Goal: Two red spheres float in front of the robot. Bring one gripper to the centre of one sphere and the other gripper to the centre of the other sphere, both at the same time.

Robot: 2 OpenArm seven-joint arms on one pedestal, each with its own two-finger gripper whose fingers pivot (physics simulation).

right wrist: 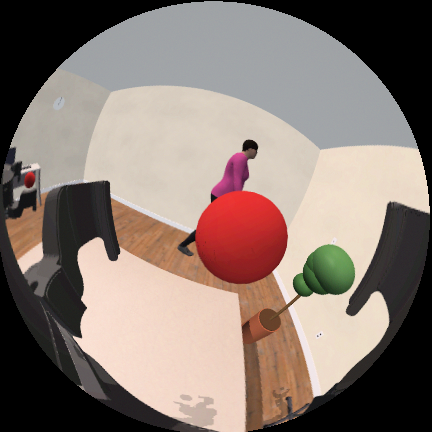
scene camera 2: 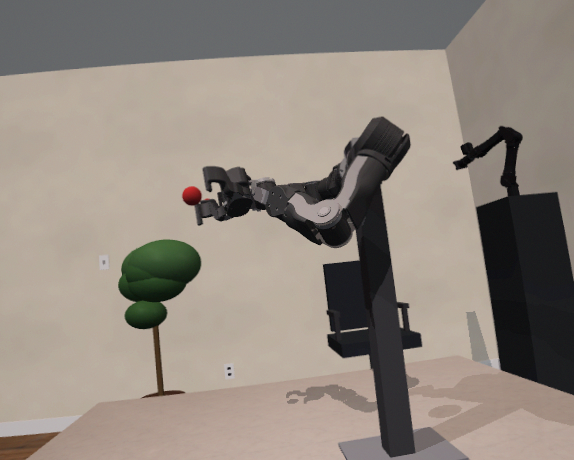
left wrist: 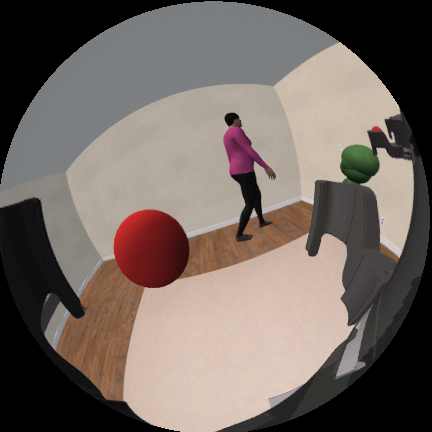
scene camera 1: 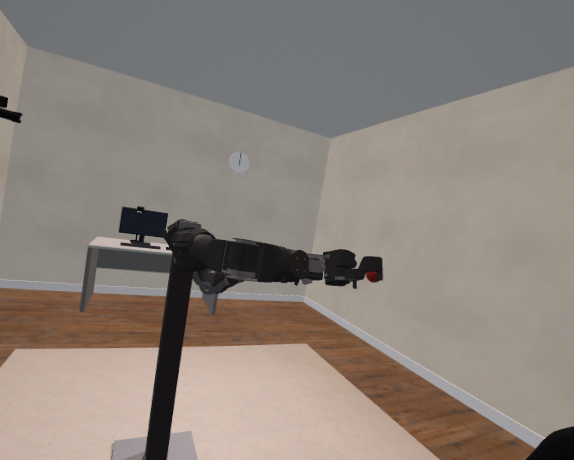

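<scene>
Two red spheres float in front of the robot. The left sphere (left wrist: 151, 248) (scene camera 2: 192, 195) (right wrist: 30, 180) lies ahead of my left gripper (left wrist: 196, 283) (scene camera 2: 203, 205), left of the view's middle and nearer the left finger. The right sphere (right wrist: 242, 237) (left wrist: 376, 129) lies ahead of my right gripper (right wrist: 232, 285) (scene camera 1: 366, 283), a little right of the view's middle. In both wrist views the spheres appear above the line between the fingertips. Both grippers are open and empty. Scene camera 1 shows one partly hidden sphere at the fingers; I cannot tell which.
A person (left wrist: 240, 155) (right wrist: 233, 172) in pink stands beyond the spheres. A plant (scene camera 2: 162, 270) (right wrist: 330, 270) stands near the right wall. A desk (scene camera 1: 132, 261) with a monitor (scene camera 1: 143, 221), a chair (scene camera 2: 345, 295) and a cabinet (scene camera 2: 542, 240) bearing another arm (scene camera 2: 511, 155) stand farther off.
</scene>
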